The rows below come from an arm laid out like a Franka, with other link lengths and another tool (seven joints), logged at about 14 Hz.
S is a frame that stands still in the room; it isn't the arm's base.
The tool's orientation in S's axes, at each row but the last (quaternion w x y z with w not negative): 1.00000 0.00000 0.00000 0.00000; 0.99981 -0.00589 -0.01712 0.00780; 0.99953 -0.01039 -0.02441 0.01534; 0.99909 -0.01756 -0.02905 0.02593; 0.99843 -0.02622 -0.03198 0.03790; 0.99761 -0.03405 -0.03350 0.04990; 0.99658 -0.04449 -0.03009 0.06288
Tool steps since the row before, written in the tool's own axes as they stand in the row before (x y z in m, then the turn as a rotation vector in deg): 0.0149 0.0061 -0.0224 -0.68 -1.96 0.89; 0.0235 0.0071 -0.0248 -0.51 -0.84 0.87; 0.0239 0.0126 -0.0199 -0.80 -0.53 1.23; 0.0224 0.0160 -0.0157 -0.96 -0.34 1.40; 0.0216 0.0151 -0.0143 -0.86 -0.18 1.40; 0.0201 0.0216 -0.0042 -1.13 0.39 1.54; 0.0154 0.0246 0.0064 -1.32 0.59 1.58
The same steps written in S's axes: 0.0149 0.0061 -0.0224 -0.68 -1.96 0.89; 0.0242 0.0072 -0.0241 -0.53 -0.84 0.86; 0.0245 0.0129 -0.0190 -0.84 -0.53 1.20; 0.0224 0.0166 -0.0150 -1.02 -0.34 1.35; 0.0213 0.0160 -0.0137 -0.93 -0.18 1.35; 0.0181 0.0232 -0.0044 -1.27 0.37 1.43; 0.0118 0.0268 0.0049 -1.48 0.55 1.44
